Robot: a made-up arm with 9 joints. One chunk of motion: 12 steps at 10 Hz.
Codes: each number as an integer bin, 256 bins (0 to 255) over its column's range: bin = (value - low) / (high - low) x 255, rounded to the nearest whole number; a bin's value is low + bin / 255 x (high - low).
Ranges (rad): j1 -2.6..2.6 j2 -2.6..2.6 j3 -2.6..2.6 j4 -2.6..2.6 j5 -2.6..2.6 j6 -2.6..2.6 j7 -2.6..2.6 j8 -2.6..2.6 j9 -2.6..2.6
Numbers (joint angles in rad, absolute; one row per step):
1: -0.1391 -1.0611 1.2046 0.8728 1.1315 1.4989 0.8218 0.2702 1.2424
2: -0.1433 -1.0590 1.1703 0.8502 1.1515 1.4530 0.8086 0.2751 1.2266
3: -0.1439 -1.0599 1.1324 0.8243 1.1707 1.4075 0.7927 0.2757 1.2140
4: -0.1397 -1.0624 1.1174 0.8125 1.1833 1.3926 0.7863 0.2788 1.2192
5: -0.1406 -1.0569 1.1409 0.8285 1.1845 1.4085 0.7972 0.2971 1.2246
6: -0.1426 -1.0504 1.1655 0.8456 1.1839 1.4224 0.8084 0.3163 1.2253
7: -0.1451 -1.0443 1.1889 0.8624 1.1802 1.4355 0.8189 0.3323 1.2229
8: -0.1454 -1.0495 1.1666 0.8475 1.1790 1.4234 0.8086 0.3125 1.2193
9: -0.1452 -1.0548 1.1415 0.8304 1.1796 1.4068 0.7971 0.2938 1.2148
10: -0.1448 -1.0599 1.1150 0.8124 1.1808 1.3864 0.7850 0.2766 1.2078
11: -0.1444 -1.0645 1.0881 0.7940 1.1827 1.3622 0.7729 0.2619 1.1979
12: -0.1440 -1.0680 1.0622 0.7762 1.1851 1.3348 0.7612 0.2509 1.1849
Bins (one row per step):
1: 121 75 187 170 183 201 168 141 188
2: 120 76 185 169 184 199 167 141 188
3: 120 76 183 168 185 197 166 141 187
4: 121 75 182 167 186 196 166 141 187
5: 121 76 183 168 186 197 167 142 188
6: 121 76 185 169 186 197 167 143 188
7: 120 76 186 170 185 198 168 144 187
8: 120 76 185 169 185 197 167 143 187
9: 120 76 183 168 185 196 167 142 187
10: 120 76 182 167 185 195 166 141 187
11: 120 75 181 166 185 194 165 140 186
12: 120 75 180 166 186 193 165 140 186

